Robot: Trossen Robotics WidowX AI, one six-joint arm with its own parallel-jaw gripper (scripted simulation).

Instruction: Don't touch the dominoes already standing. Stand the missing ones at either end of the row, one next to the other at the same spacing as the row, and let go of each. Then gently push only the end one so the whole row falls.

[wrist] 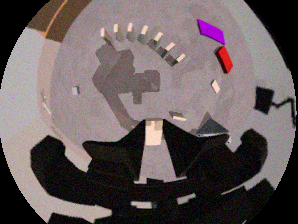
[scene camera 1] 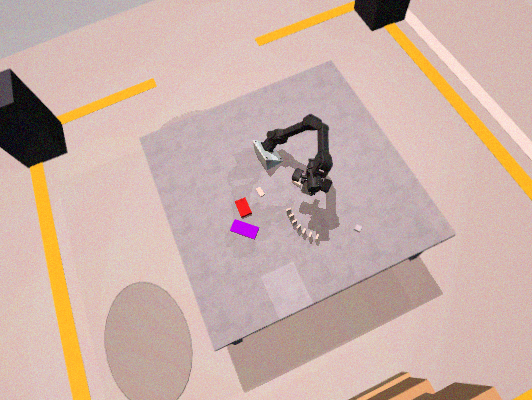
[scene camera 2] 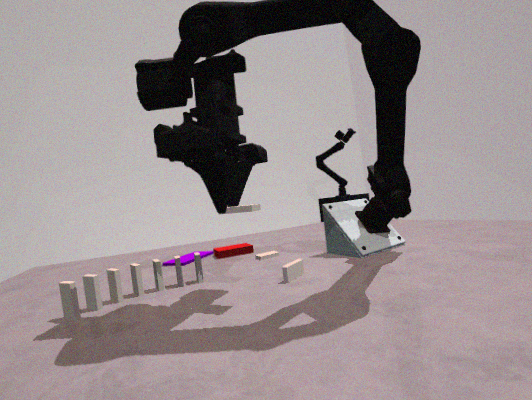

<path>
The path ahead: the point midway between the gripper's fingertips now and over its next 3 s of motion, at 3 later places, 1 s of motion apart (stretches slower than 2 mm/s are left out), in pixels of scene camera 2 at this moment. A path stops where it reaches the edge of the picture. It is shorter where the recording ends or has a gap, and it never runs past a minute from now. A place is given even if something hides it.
The gripper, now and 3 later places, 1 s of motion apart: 227,212; 236,236; 226,217; 228,242
</path>
